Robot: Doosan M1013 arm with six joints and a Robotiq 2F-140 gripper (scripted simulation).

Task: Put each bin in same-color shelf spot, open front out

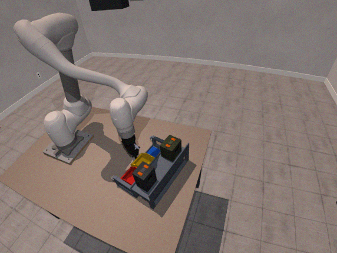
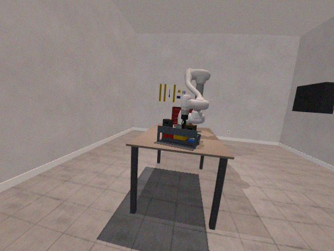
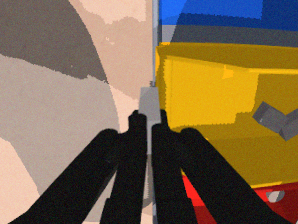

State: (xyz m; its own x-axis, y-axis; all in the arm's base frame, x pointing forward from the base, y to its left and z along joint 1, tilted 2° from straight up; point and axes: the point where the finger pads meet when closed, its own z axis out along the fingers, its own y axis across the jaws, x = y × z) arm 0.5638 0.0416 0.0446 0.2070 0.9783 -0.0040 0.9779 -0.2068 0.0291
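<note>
Right now the yellow bin is 9 cm ahead of my hand, 2 cm to the right of it and 1 cm below it. The rest, counted from my hand: red bin (7 cm ahead, 13 cm to the right, 1 cm below); grey shelf (20 cm ahead, 4 cm to the right, 5 cm above).
</note>
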